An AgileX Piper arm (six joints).
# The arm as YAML. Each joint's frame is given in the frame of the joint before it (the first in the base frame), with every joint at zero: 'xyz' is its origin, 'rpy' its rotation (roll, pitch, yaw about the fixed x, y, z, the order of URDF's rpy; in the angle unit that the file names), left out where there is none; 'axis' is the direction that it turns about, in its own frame. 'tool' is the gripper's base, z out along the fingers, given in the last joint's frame.
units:
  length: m
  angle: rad
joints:
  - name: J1
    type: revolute
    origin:
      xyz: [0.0, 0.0, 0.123]
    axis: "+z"
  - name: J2
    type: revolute
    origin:
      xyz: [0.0, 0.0, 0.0]
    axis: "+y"
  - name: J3
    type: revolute
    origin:
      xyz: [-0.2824, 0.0, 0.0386]
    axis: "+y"
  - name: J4
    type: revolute
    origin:
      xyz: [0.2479, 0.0, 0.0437]
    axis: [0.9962, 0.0, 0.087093]
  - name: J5
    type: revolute
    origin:
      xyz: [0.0, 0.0, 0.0]
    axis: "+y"
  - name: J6
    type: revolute
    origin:
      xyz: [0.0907, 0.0, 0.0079]
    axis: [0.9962, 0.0, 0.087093]
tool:
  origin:
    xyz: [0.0, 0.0, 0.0]
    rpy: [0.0, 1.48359, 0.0]
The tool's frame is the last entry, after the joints.
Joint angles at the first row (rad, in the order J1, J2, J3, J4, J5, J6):
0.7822 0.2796 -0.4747 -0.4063 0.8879 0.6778
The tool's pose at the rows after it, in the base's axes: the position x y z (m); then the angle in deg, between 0 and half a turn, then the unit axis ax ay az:
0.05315 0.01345 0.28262 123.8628 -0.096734 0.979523 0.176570
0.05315 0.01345 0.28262 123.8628 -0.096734 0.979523 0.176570
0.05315 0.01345 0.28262 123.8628 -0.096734 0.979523 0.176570
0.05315 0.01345 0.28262 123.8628 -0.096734 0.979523 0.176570
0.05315 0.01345 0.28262 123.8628 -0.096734 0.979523 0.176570
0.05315 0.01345 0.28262 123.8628 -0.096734 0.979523 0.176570
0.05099 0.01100 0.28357 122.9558 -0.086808 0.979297 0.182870
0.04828 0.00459 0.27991 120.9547 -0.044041 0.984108 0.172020
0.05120 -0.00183 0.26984 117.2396 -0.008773 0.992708 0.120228
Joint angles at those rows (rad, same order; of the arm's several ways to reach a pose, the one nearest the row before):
0.7825 0.2796 -0.4746 -0.4065 0.8880 0.6781
0.7825 0.2796 -0.4746 -0.4065 0.8880 0.6781
0.7825 0.2796 -0.4746 -0.4065 0.8880 0.6781
0.7825 0.2796 -0.4746 -0.4065 0.8880 0.6781
0.7825 0.2796 -0.4746 -0.4065 0.8880 0.6781
0.7825 0.2796 -0.4746 -0.4065 0.8880 0.6781
0.7666 0.2606 -0.4746 -0.4002 0.8845 0.6779
0.6785 0.2247 -0.4550 -0.3940 0.8705 0.6759
0.5644 0.2037 -0.4020 -0.4510 0.8168 0.6692

